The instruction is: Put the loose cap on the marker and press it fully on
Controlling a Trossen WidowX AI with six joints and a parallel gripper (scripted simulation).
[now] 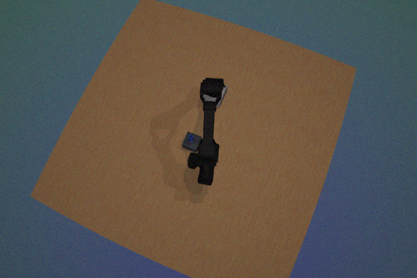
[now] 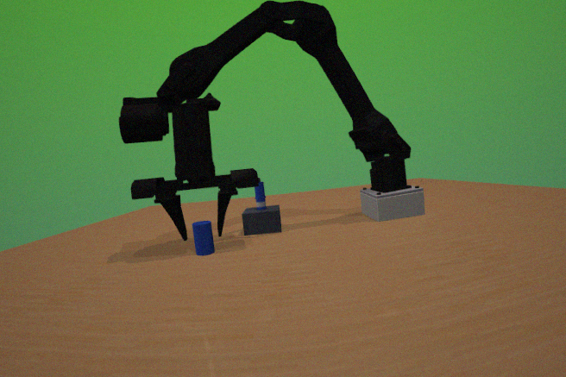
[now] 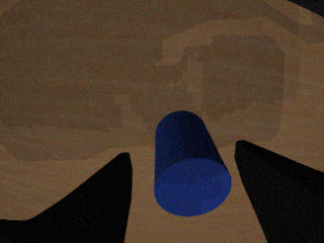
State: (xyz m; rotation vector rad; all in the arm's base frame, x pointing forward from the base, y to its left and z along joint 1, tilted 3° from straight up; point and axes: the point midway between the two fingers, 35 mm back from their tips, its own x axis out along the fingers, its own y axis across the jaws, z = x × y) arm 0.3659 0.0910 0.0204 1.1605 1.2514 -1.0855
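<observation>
Right now the blue cap is right at my gripper tip. From my gripper tip the other things lie so: dark holder block 120 mm to the right, 100 mm behind.
</observation>
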